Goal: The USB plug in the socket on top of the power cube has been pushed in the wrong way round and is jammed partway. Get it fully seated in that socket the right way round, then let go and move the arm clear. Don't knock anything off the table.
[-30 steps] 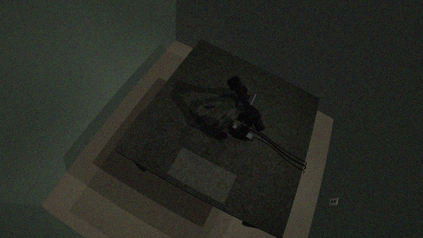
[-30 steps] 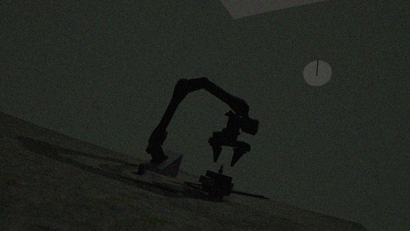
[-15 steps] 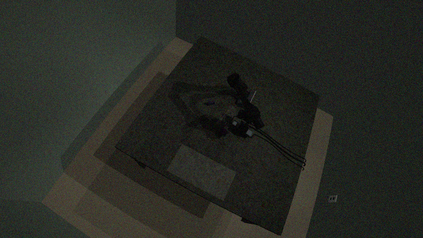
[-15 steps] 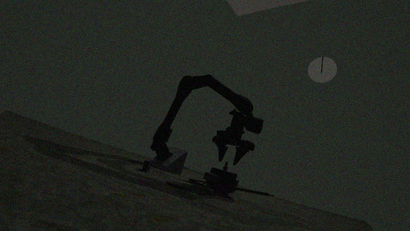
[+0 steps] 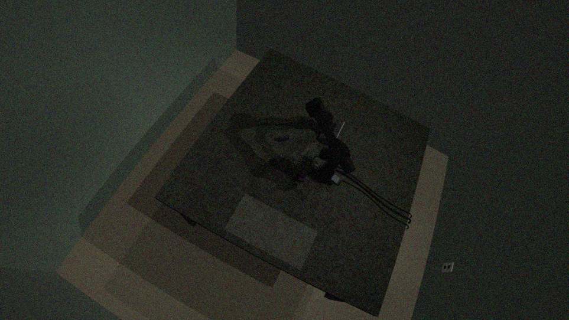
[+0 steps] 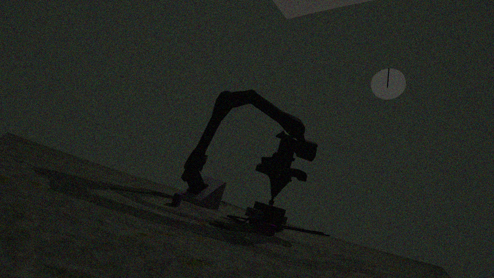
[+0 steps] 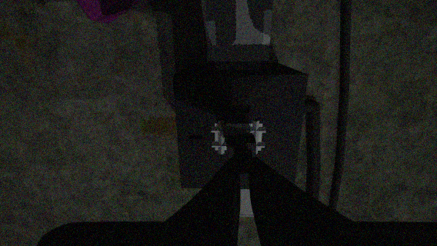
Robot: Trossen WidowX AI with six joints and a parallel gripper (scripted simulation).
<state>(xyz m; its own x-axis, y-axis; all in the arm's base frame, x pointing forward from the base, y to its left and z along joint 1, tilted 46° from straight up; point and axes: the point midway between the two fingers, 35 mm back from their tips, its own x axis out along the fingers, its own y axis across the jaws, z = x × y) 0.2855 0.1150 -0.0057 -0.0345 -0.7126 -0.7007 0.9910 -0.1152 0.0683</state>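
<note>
The USB socket lies 40 mm below my gripper tip. Round my gripper tip: magenta block 80 mm ahead, 110 mm to the right, 90 mm below; dark USB plug 20 mm below.
</note>
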